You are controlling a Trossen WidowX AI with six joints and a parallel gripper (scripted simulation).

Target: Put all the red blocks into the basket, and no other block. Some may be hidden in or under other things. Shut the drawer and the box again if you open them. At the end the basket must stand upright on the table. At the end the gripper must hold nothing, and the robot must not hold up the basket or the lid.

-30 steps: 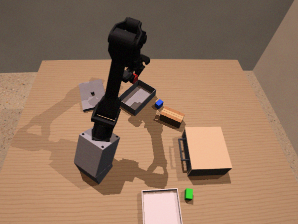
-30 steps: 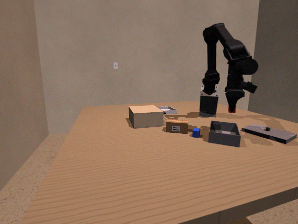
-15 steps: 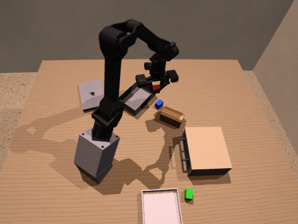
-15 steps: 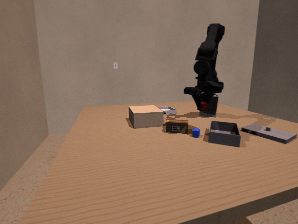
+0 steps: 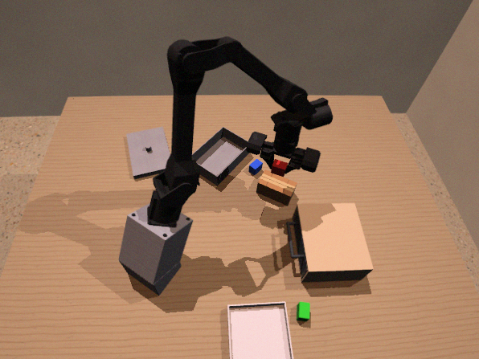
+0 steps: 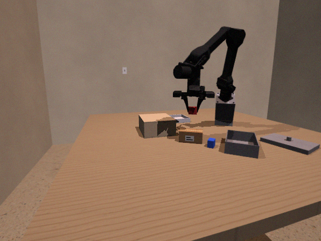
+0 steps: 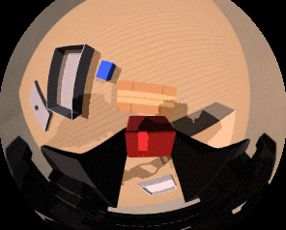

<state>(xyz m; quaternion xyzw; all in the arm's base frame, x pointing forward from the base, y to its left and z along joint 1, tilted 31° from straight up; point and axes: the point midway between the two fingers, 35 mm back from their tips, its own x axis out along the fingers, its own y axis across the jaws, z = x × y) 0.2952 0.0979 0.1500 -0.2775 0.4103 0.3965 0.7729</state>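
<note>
Right now my hand is 400 mm to the left of the white tray, 160 mm above it and 100 mm past it. Also, from my hand: drawer 180 mm to the right, 130 mm below, 100 mm ahead; blue block 150 mm below, 110 mm to the left, 40 mm behind; brown crate 140 mm below, 20 mm to the left, 10 mm ahead.
</note>
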